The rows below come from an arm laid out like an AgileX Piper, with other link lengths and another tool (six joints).
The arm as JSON. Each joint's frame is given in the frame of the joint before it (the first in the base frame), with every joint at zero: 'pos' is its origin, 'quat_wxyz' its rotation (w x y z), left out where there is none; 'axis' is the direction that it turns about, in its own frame. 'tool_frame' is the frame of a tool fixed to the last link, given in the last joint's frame.
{
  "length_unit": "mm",
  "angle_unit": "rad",
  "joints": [
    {
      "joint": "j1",
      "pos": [
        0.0,
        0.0,
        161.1
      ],
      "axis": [
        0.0,
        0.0,
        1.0
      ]
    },
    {
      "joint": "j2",
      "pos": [
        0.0,
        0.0,
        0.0
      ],
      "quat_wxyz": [
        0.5,
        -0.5,
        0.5,
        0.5
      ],
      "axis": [
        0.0,
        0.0,
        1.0
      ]
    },
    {
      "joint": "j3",
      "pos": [
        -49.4,
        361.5,
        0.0
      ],
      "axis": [
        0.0,
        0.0,
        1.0
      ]
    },
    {
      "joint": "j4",
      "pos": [
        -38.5,
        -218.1,
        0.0
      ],
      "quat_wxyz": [
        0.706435,
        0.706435,
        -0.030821,
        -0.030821
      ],
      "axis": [
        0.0,
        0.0,
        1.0
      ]
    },
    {
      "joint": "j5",
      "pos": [
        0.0,
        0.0,
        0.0
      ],
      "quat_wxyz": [
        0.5,
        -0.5,
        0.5,
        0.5
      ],
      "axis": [
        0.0,
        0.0,
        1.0
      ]
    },
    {
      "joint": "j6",
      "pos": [
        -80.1,
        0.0,
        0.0
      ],
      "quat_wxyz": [
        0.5,
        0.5,
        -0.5,
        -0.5
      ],
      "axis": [
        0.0,
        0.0,
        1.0
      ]
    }
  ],
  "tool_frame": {
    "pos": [
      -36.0,
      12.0,
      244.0
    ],
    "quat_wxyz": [
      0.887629,
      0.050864,
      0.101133,
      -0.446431
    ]
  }
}
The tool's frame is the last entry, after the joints.
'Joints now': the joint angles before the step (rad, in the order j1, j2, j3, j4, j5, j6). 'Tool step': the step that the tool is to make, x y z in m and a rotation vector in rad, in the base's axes. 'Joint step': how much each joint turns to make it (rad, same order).
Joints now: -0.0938 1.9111 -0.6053 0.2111 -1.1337 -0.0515
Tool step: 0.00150 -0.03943 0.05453 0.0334 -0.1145 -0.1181
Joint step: -0.0023 -0.0387 -0.1102 0.1324 0.0343 -0.0199
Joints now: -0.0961 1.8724 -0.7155 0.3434 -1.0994 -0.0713
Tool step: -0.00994 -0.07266 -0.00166 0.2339 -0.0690 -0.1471
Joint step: -0.0711 0.0000 -0.0916 0.1138 0.1139 0.1526
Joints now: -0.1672 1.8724 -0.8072 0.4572 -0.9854 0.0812
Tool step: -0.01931 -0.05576 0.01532 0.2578 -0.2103 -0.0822
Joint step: -0.0837 0.0000 -0.0444 -0.0074 0.0088 0.3187
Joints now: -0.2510 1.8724 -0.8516 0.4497 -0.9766 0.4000
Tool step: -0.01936 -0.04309 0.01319 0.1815 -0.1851 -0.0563
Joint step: -0.0704 0.0000 -0.0355 -0.0139 -0.0017 0.2517
